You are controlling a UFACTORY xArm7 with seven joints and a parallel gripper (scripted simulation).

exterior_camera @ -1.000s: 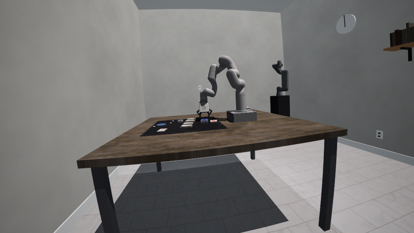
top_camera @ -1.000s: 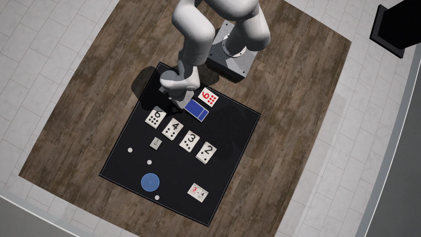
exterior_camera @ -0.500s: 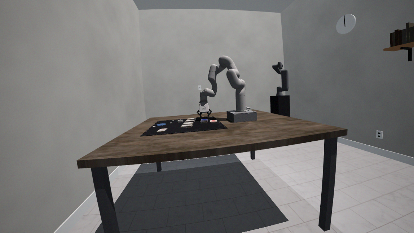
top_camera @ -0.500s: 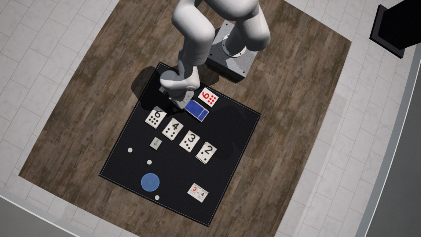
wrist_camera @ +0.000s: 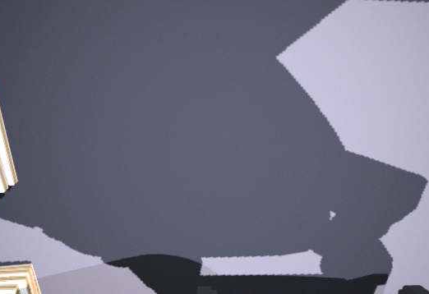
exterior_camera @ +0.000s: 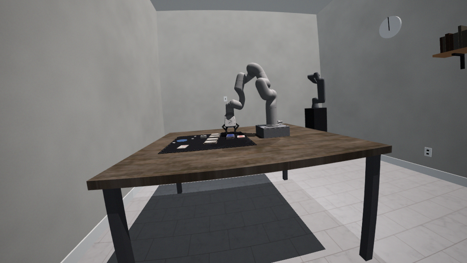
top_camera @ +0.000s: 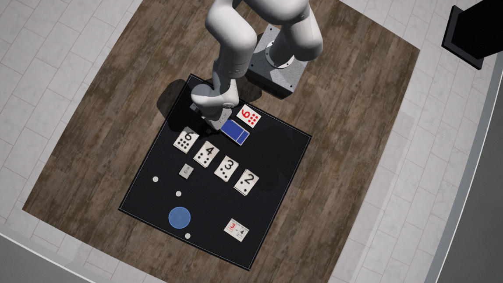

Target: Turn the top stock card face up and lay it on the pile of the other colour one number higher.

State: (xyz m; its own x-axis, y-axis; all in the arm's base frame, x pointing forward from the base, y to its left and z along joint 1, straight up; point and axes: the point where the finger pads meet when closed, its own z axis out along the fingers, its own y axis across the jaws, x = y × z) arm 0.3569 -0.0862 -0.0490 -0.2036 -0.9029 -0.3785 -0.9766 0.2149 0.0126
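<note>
Right now the black 4 card is 150 mm ahead of my hand, 10 mm to the right of it and 20 mm below it. The rest, counted from my hand: black 3 card (170 mm ahead, 90 mm to the left, 20 mm below); black 2 card (180 mm ahead, 190 mm to the left, 20 mm below); black mat (190 mm ahead, 70 mm to the left, 40 mm below).
</note>
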